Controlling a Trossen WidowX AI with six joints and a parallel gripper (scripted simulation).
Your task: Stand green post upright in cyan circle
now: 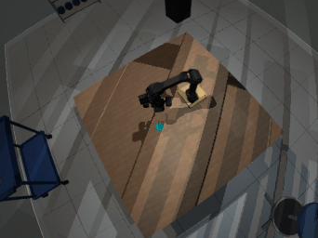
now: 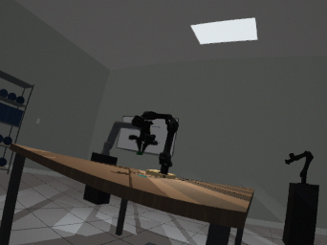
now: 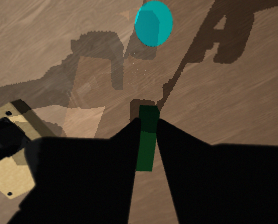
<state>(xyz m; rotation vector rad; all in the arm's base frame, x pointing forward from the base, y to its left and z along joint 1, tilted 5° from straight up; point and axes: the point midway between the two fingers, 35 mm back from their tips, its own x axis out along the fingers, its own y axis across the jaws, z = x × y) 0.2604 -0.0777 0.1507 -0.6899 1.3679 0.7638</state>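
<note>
My gripper tip is now 70 mm short of the cyan circle, 80 mm to the right of it and 140 mm above it. The rest, counted from my gripper tip: green post: 10 mm behind, 20 mm to the right.
</note>
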